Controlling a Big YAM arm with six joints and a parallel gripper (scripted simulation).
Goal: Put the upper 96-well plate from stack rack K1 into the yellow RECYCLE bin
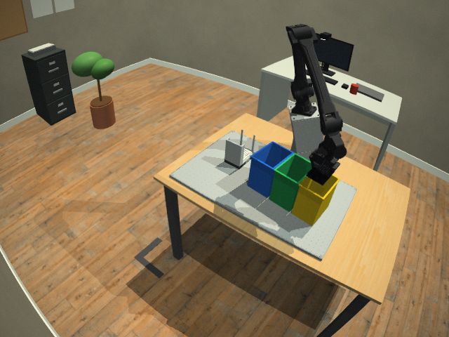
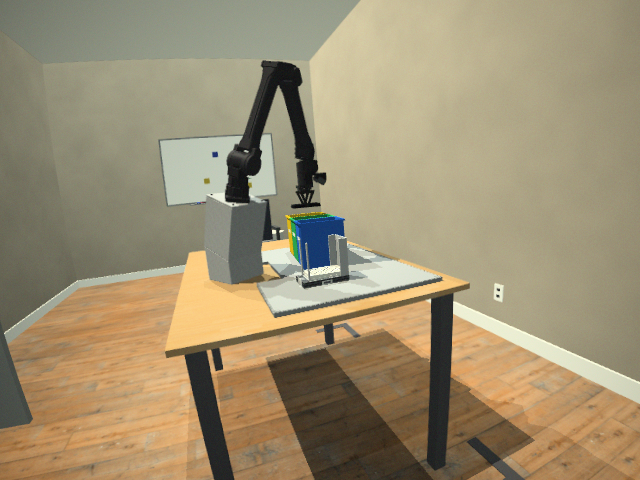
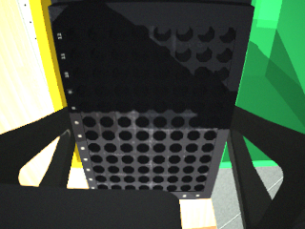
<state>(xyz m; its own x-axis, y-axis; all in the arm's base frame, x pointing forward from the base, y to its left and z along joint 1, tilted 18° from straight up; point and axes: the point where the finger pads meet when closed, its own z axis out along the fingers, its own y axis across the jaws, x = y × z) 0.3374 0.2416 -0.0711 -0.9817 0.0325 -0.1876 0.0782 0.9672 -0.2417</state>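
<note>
Right now the yellow bin is 14 cm below my hand and 1 cm to the left of it. Round my hand: dark 96-well plate right at my hand; blue bin 25 cm to the right, 14 cm below, 2 cm behind; green bin 14 cm below, 12 cm to the right, 1 cm behind.
</note>
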